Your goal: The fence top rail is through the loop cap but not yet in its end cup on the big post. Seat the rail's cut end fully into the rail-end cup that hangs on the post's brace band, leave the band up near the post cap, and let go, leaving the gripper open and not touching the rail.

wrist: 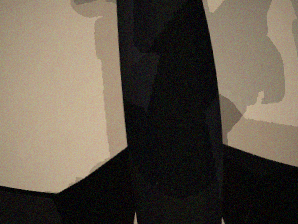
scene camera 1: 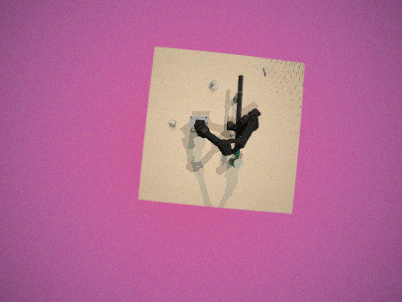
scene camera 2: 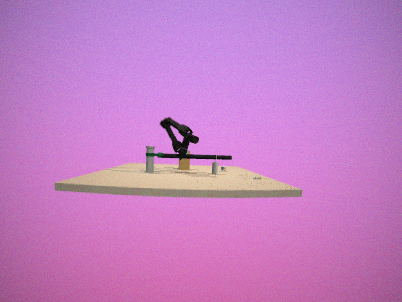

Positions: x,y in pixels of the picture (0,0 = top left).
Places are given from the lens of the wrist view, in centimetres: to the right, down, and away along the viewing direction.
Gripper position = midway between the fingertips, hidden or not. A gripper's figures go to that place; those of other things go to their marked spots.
my gripper (wrist: 169,150): 1, 2, 10
dark top rail (wrist: 173,126): 1, 0, 5
